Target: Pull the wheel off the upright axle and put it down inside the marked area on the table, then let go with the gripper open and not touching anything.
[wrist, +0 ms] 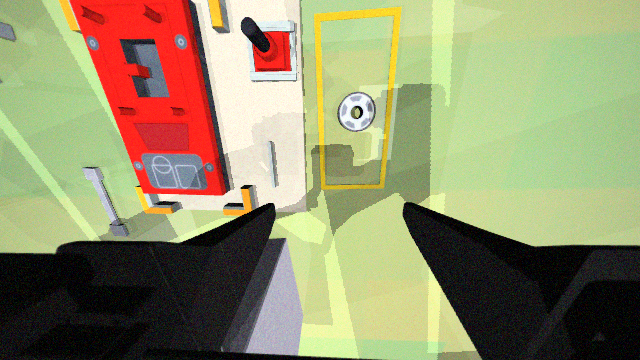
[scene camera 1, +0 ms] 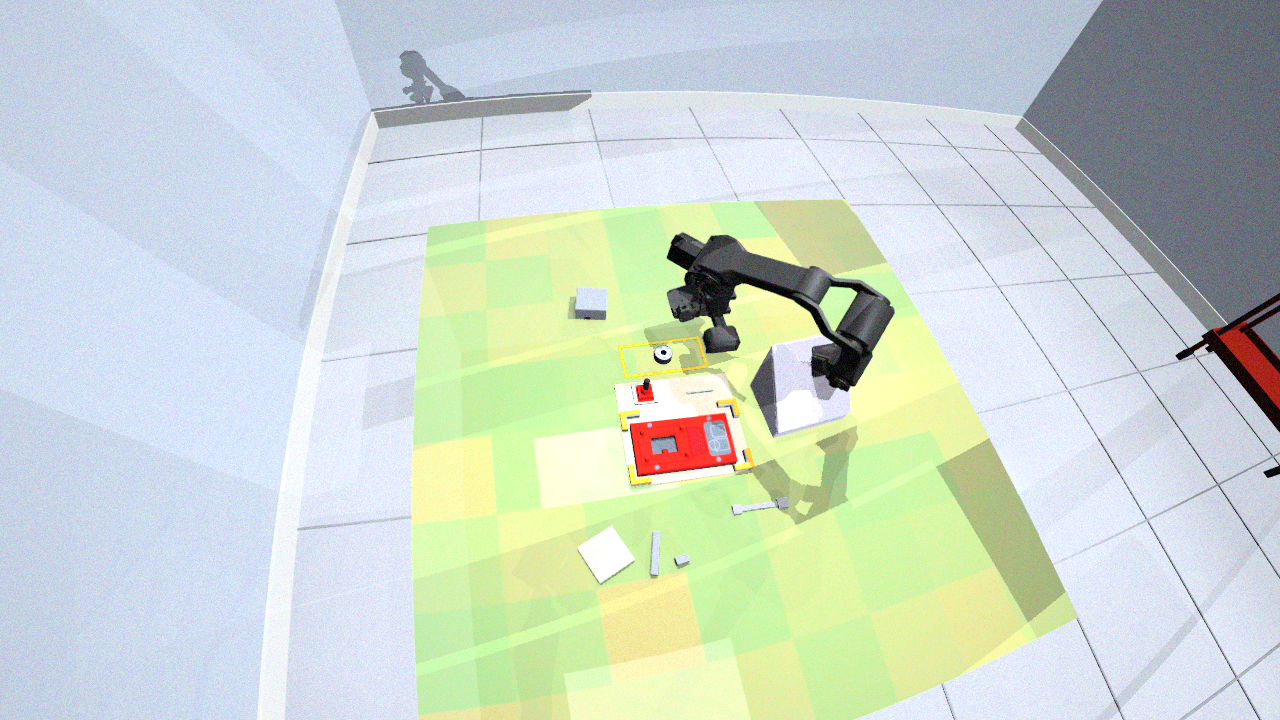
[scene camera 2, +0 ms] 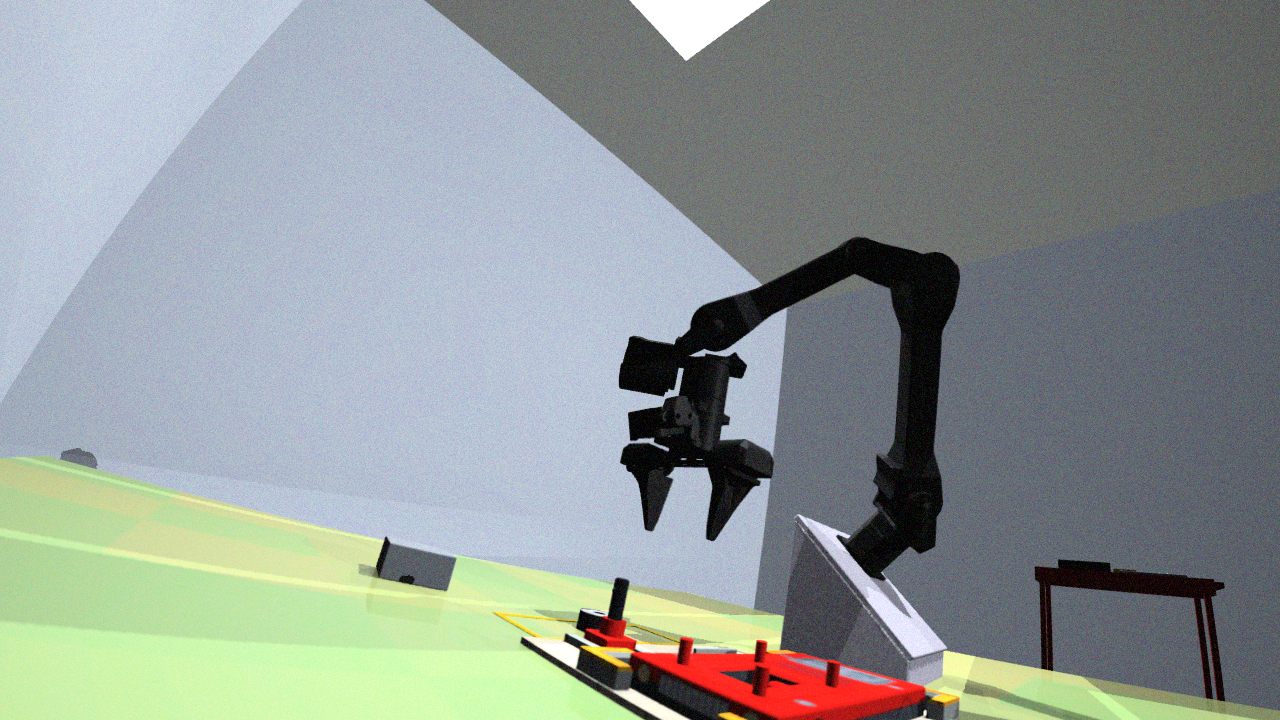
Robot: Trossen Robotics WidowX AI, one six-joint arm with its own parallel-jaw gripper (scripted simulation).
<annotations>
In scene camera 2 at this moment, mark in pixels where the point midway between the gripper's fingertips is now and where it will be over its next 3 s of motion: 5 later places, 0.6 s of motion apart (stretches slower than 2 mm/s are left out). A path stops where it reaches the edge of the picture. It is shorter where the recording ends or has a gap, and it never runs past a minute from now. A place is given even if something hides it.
The gripper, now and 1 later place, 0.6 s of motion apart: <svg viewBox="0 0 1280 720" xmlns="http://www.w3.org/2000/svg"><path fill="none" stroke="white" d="M677 535L694 533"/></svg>
</annotations>
